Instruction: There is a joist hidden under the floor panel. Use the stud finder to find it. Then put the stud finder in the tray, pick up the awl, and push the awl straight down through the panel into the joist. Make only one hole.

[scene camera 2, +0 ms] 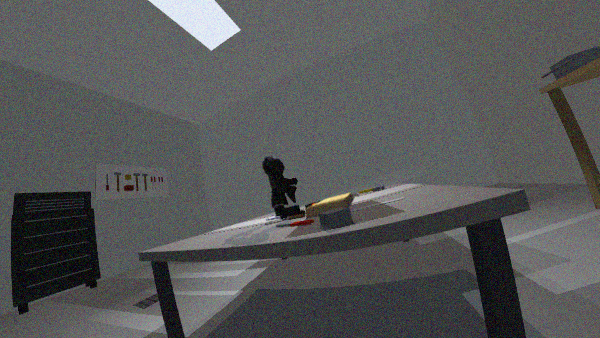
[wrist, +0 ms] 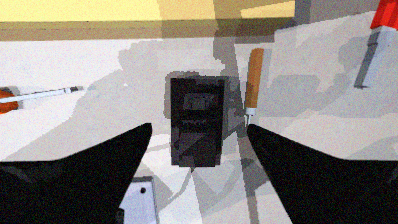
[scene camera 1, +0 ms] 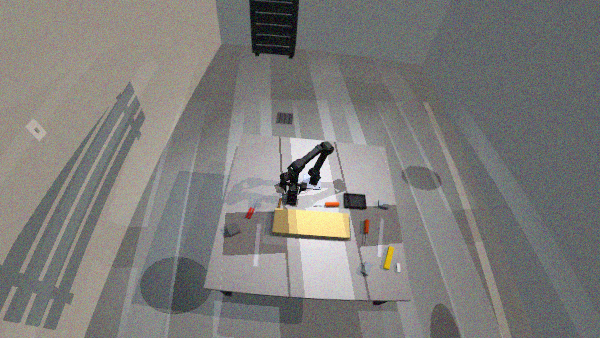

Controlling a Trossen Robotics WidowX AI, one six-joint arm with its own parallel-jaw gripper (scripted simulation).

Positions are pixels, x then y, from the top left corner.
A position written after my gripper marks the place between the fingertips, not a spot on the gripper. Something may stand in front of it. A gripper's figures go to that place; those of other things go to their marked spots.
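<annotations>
My gripper (wrist: 200, 127) is 0.11 m from the lens. A black stud finder (wrist: 196, 104) is 0.12 m from the lens; an awl (wrist: 256, 54), 0.19 m from the lens. Marked spots on the black stud finder and the awl: 0.11 m apart.
</annotations>
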